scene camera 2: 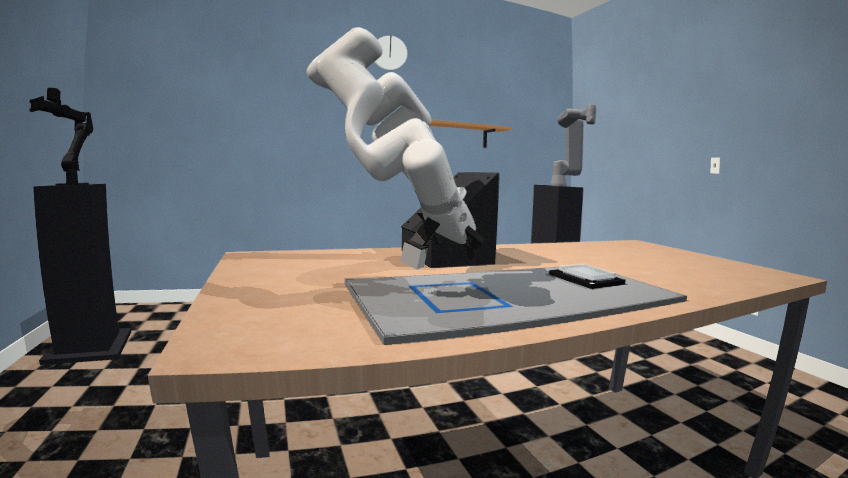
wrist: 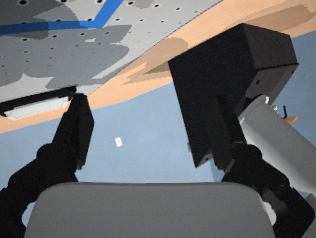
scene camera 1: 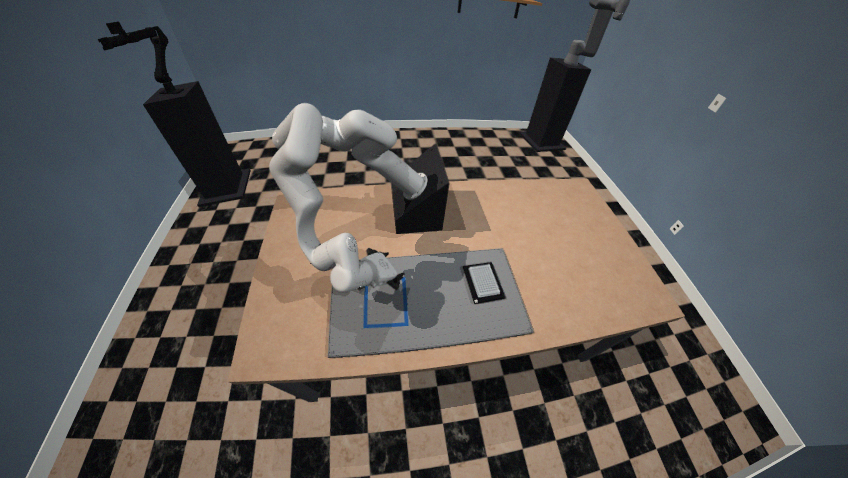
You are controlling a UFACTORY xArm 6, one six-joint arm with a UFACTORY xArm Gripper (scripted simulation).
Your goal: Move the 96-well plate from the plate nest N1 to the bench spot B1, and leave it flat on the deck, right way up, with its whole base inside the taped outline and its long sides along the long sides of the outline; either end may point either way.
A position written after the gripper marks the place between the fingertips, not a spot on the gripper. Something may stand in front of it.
In view: the gripper (scene camera 2: 457, 247).
The gripper also shows in the wrist view (wrist: 150, 108) and in scene camera 1 (scene camera 1: 393, 265).
